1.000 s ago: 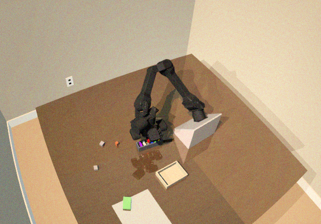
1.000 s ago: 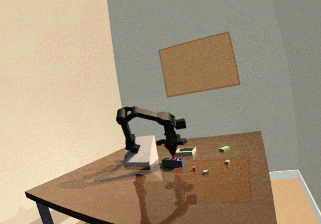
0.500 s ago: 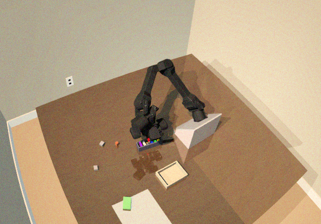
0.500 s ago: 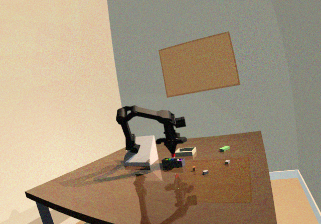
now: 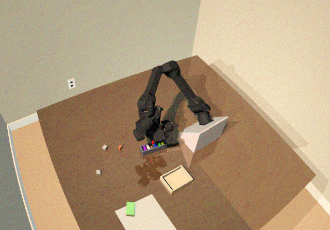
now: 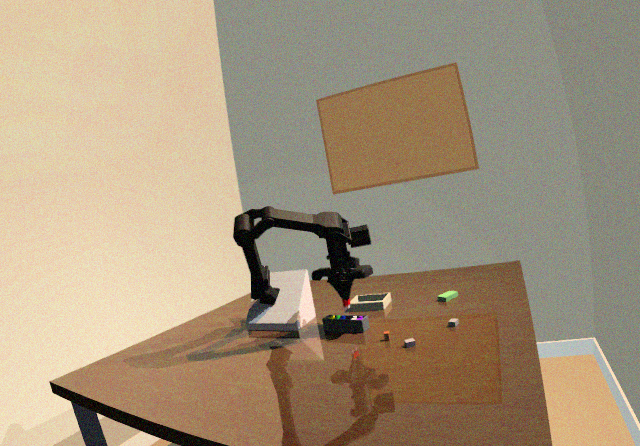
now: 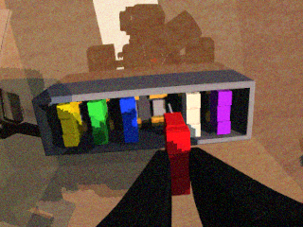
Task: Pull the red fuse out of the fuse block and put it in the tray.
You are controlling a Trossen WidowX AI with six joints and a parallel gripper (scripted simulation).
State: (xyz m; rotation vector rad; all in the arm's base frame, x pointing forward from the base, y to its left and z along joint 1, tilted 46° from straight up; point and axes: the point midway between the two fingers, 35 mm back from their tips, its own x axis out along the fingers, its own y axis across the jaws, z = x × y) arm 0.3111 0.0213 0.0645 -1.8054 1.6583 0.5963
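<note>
The cream tray lies 22 cm to the left of my gripper tip, 9 cm below it and 2 cm behind it. Also, from my gripper tip: green block 26 cm to the left, 25 cm ahead, 9 cm below; orange piece 15 cm ahead, 8 cm to the right, 8 cm below; red fuse 1 cm below.
</note>
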